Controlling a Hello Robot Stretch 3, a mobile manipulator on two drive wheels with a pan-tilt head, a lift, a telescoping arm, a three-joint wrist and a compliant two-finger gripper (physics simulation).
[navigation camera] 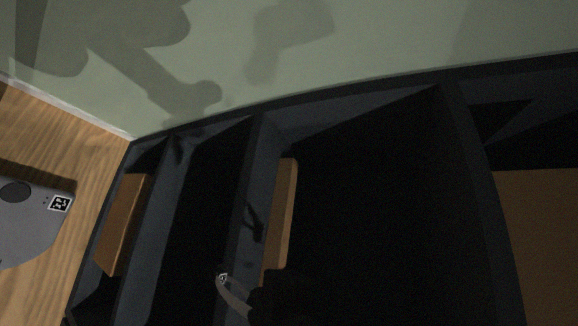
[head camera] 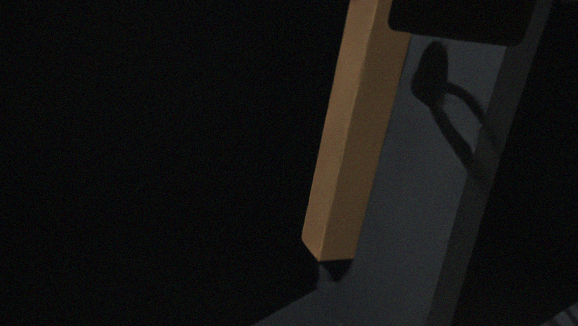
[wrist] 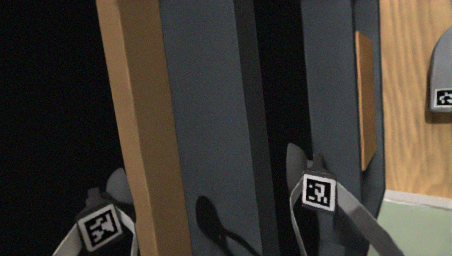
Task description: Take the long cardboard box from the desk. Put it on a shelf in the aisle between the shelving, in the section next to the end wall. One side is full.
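Pixels of known places: gripper, fingertip midpoint: (navigation camera: 253,273) (wrist: 210,173); robot's base, origin of the base link: (navigation camera: 16,191).
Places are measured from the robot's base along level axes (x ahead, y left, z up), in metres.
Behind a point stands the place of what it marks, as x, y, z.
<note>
A long cardboard box (head camera: 350,140) {0.146, -0.427, 1.034} (navigation camera: 281,215) {0.115, -0.427, 1.029} (wrist: 147,115) {-0.068, -0.428, 1.027} lies lengthwise on a dark blue-grey shelf board (head camera: 425,175) {0.155, -0.355, 0.991} (wrist: 210,115) {-0.063, -0.365, 0.991} of the shelving. One end of it is near the green end wall (navigation camera: 350,65) {0.428, -0.251, 1.236}. My gripper (wrist: 210,173) {-0.022, -0.326, 1.035} is open, its fingers apart and holding nothing. In the wrist view the left fingertip is beside the box's left edge, and the right one is beyond the board's front edge. In the navigation view one finger shows at the bottom, left of the box. The desk does not show.
Another cardboard box (navigation camera: 122,220) {-0.010, -0.336, 0.294} (wrist: 367,100) {-0.009, -0.336, 0.242} lies on a different shelf level, towards the wooden floor (navigation camera: 50,125) {0.309, 0.034, 0.001} (wrist: 412,140) {0.182, -0.212, 0.001}. A larger cardboard surface (navigation camera: 545,245) {0.074, -0.332, 1.505} shows at the right behind an upright-looking dark edge. My grey base (navigation camera: 30,220) {-0.082, -0.075, 0.160} (wrist: 442,70) {-0.089, -0.145, 0.160} stands beside the shelving.
</note>
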